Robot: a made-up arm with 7 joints.
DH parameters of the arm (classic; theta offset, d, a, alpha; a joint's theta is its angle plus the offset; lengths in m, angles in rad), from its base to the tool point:
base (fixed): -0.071 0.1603 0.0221 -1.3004
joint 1: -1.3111 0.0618 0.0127 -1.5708
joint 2: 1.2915 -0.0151 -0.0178 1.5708
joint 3: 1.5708 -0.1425 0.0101 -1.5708
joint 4: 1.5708 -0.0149 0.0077 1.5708
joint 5: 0 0.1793 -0.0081 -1.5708
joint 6: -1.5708 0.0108 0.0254 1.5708
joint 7: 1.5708 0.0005 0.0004 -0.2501
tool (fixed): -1.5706 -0.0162 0 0
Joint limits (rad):
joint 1: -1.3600..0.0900
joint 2: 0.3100..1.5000
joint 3: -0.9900..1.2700
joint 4: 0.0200..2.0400
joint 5: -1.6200..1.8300
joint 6: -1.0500..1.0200
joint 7: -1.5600..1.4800
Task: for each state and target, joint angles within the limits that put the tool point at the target. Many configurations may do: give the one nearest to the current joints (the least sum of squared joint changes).
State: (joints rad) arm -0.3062 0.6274 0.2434 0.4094 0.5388 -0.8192 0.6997
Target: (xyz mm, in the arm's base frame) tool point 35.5 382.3 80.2
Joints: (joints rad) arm 0.0900 0.8688 1.1272 0.9946 0.4047 -0.6428 0.7138
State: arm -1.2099 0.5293 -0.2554 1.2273 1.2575 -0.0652 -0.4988
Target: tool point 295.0 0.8 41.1
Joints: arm -1.0132 0.3100 -0.6012 0.7440 1.2891 -0.0796 -0.5000
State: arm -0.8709 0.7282 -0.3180 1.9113 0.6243 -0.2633 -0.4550
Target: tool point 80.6 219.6 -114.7
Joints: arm -0.6569 0.4398 -0.2549 1.9630 0.6295 -0.2865 -0.4561
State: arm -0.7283 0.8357 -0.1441 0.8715 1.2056 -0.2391 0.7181
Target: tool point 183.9 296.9 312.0
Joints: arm -0.9280 1.4294 0.3166 0.6913 1.1840 -0.0297 0.7530
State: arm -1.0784 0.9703 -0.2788 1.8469 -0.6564 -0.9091 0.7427
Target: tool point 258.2 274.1 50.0
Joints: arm -1.2264 0.7645 -0.2772 1.7015 -0.6380 -0.8875 0.7349
